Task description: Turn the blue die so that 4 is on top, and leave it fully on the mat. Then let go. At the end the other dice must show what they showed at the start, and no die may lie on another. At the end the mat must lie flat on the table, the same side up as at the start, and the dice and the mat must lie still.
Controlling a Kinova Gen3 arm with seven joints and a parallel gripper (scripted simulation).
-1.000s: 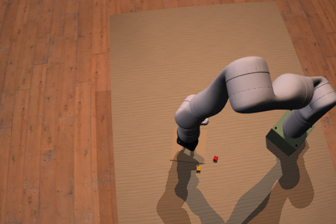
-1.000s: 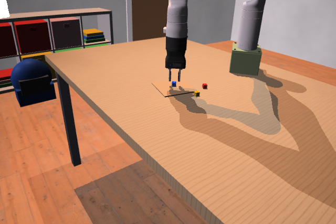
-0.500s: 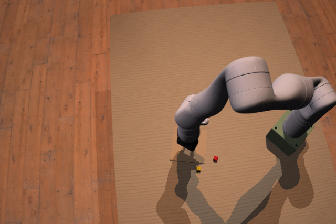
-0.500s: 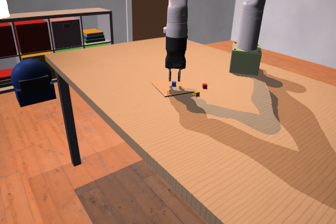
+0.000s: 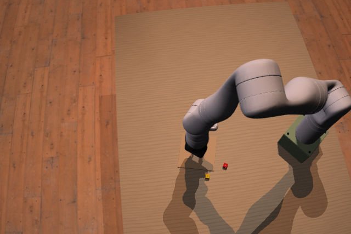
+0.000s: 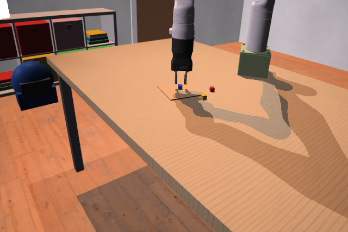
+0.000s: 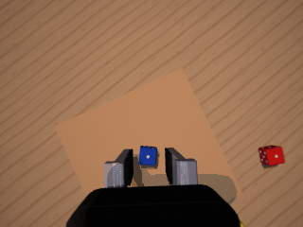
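Right now the blue die is 30 mm below my hand. The rest, counted from my hand: yellow die 110 mm to the left, 40 mm below; then tan mat 40 mm below; then red die 80 mm behind, 90 mm to the left, 40 mm below.
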